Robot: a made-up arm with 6 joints. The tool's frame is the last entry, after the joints.
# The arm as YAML. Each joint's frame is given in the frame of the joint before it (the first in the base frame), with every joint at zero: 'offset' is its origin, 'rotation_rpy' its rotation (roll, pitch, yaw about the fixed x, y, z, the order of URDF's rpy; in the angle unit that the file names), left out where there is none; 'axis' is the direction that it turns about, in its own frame. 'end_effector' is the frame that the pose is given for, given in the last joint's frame.
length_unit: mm
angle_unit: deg
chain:
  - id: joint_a
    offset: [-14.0, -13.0, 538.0]
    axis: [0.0, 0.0, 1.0]
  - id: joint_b
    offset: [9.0, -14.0, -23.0]
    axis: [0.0, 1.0, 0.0]
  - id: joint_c
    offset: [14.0, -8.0, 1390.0]
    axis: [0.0, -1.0, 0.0]
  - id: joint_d
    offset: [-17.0, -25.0, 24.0]
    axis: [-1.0, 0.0, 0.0]
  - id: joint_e
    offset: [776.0, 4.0, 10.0]
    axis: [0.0, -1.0, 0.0]
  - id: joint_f
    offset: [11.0, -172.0, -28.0]
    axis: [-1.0, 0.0, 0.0]
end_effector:
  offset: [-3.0, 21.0, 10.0]
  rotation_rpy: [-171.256, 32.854, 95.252]
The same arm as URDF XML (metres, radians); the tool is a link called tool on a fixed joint. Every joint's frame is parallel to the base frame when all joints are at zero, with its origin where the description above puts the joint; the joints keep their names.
<robot name="arm">
  <joint name="tool_joint" type="fixed">
    <parent link="link6"/>
    <child link="tool"/>
    <origin xyz="-0.003 0.021 0.01" rpy="-2.989 0.5734 1.6625"/>
  </joint>
  <joint name="joint_f" type="continuous">
    <parent link="link5"/>
    <child link="link6"/>
    <origin xyz="0.011 -0.172 -0.028" rpy="0 0 0"/>
    <axis xyz="-1 0 0"/>
  </joint>
  <joint name="joint_e" type="continuous">
    <parent link="link4"/>
    <child link="link5"/>
    <origin xyz="0.776 0.004 0.01" rpy="0 0 0"/>
    <axis xyz="0 -1 0"/>
  </joint>
  <joint name="joint_d" type="continuous">
    <parent link="link3"/>
    <child link="link4"/>
    <origin xyz="-0.017 -0.025 0.024" rpy="0 0 0"/>
    <axis xyz="-1 0 0"/>
  </joint>
  <joint name="joint_c" type="continuous">
    <parent link="link2"/>
    <child link="link3"/>
    <origin xyz="0.014 -0.008 1.39" rpy="0 0 0"/>
    <axis xyz="0 -1 0"/>
  </joint>
  <joint name="joint_b" type="continuous">
    <parent link="link1"/>
    <child link="link2"/>
    <origin xyz="0.009 -0.014 -0.023" rpy="0 0 0"/>
    <axis xyz="0 1 0"/>
  </joint>
  <joint name="joint_a" type="continuous">
    <parent link="base_link"/>
    <child link="link1"/>
    <origin xyz="-0.014 -0.013 0.538" rpy="0 0 0"/>
    <axis xyz="0 0 1"/>
  </joint>
  <link name="base_link"/>
  <link name="link1"/>
  <link name="link2"/>
  <link name="link3"/>
  <link name="link4"/>
  <link name="link5"/>
  <link name="link6"/>
  <link name="tool"/>
</robot>

